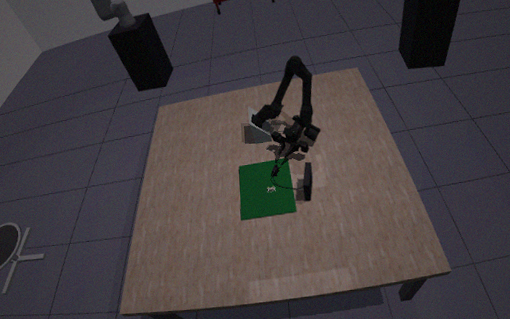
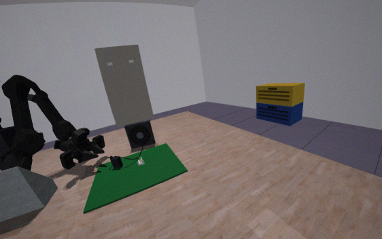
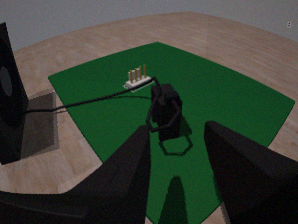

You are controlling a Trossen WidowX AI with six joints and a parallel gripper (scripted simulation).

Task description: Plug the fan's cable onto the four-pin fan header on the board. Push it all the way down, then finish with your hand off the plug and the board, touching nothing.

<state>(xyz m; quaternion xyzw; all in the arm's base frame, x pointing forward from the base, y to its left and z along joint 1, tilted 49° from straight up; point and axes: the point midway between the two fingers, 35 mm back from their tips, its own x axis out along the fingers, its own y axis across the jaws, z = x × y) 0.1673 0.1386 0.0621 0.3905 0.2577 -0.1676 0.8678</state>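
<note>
Now: gripper tip 6 cm short of the black plug, 3 cm to the left of it and 4 cm above it. Also, from my gripper tip: black fan 15 cm ahead, 10 cm to the left; then green board 13 cm ahead, 8 cm to the right, 7 cm below.
</note>
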